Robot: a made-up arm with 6 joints. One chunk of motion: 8 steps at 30 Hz.
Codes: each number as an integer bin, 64 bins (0 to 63) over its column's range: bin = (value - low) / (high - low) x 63, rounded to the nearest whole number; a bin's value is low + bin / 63 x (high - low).
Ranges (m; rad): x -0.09..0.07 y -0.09..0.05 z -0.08..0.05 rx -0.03..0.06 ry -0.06..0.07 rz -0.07..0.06
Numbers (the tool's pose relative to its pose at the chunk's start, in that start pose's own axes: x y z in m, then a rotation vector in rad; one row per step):
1: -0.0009 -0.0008 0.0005 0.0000 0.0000 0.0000
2: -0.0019 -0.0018 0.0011 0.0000 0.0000 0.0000
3: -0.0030 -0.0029 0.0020 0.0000 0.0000 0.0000
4: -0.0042 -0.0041 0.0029 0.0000 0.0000 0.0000
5: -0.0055 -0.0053 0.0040 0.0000 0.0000 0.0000
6: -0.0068 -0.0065 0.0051 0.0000 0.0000 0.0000
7: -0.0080 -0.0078 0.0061 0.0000 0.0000 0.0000
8: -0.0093 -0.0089 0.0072 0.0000 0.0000 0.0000
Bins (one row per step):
1: 35 40 39 21 29 34
2: 35 40 39 21 29 34
3: 34 39 40 21 29 34
4: 34 39 40 21 29 34
5: 33 38 41 21 29 34
6: 33 38 41 21 29 34
7: 32 37 42 21 29 34
8: 32 36 42 21 29 34

